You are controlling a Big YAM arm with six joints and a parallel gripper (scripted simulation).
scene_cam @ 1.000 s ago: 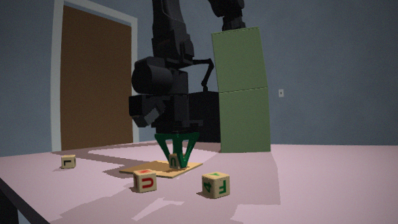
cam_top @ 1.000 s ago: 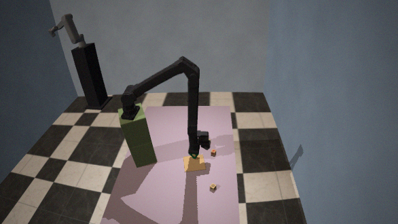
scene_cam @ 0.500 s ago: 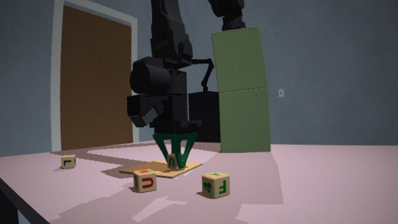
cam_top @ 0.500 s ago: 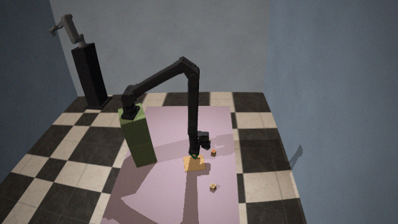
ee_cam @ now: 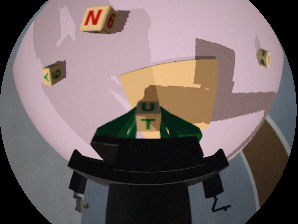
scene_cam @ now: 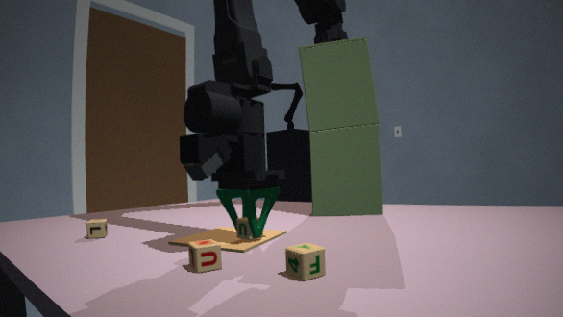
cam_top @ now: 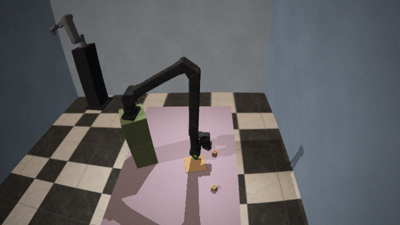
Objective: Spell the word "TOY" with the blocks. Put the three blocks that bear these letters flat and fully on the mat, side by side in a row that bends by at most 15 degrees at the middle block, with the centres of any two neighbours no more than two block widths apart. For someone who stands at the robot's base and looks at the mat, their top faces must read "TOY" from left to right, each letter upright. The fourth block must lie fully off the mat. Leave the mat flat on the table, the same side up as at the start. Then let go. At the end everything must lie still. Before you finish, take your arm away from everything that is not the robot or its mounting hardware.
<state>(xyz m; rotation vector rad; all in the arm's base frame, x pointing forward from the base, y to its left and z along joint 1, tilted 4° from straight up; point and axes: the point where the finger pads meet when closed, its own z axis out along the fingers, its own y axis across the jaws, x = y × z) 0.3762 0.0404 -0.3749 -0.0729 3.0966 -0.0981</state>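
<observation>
My hand is 5 cm to the left of the tan mat and 2 cm above it. Round my hand: letter block: 16 cm to the left, 7 cm ahead; then black-lettered block: 24 cm to the right, 15 cm ahead.
</observation>
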